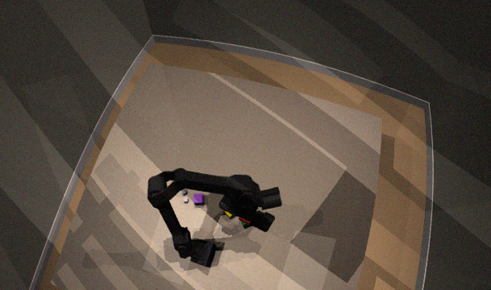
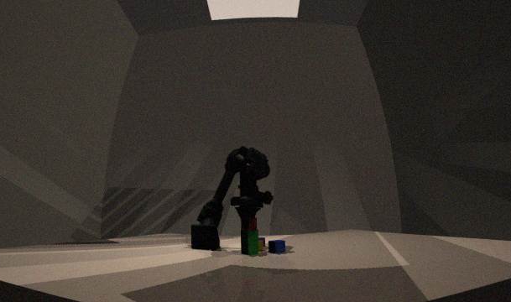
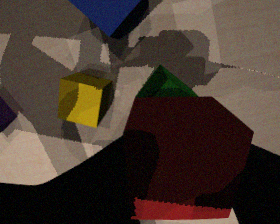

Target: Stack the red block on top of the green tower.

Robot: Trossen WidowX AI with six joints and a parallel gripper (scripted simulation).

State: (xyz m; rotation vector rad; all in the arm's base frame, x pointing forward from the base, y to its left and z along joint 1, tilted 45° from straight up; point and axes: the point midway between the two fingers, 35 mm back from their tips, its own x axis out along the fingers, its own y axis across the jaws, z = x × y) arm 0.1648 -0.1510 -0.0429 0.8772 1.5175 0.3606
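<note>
The red block lies 20 mm above my gripper tip. From my gripper tip the other things lie so: purple block: 200 mm to the left, 70 mm below, 50 mm ahead; then yellow block: 70 mm to the left, 70 mm below, 30 mm ahead; then blue block: 100 mm ahead, 70 mm below, 10 mm to the left.
</note>
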